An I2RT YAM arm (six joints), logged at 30 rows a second.
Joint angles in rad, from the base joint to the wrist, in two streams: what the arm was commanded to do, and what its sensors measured. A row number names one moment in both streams.
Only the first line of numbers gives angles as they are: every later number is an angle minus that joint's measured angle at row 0.
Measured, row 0:
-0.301, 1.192, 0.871, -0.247, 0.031, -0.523
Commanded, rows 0 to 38:
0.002, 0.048, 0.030, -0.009, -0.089, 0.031
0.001, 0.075, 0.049, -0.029, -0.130, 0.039
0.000, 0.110, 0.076, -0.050, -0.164, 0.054
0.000, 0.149, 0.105, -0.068, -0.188, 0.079
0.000, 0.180, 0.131, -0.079, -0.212, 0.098
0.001, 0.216, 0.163, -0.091, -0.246, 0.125
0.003, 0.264, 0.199, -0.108, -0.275, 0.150
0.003, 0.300, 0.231, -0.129, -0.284, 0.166
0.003, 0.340, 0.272, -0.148, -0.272, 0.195
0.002, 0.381, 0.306, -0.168, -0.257, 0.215
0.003, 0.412, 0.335, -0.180, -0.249, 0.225
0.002, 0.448, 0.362, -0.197, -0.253, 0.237
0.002, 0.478, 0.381, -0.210, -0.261, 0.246
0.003, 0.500, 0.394, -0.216, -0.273, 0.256
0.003, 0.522, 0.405, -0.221, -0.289, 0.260
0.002, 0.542, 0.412, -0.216, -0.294, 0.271
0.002, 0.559, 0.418, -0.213, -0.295, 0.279
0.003, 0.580, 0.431, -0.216, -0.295, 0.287
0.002, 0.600, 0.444, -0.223, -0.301, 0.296
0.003, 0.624, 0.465, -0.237, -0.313, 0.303
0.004, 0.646, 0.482, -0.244, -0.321, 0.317
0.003, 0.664, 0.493, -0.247, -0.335, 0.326
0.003, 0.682, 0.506, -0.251, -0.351, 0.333
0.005, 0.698, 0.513, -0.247, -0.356, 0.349
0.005, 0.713, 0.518, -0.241, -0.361, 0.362
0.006, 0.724, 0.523, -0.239, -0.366, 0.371
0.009, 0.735, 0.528, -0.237, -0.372, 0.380
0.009, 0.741, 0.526, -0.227, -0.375, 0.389
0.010, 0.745, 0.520, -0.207, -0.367, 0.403
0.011, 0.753, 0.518, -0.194, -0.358, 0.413
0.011, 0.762, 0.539, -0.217, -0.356, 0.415
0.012, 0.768, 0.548, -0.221, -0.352, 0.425
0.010, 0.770, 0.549, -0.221, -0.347, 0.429
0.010, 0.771, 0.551, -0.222, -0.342, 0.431
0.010, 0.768, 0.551, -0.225, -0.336, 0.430
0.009, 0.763, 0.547, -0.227, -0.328, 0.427
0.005, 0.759, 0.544, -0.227, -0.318, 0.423
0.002, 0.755, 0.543, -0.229, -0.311, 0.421
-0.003, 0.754, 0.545, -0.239, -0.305, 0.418
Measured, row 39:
0.004, 0.766, 0.541, -0.219, -0.338, 0.392
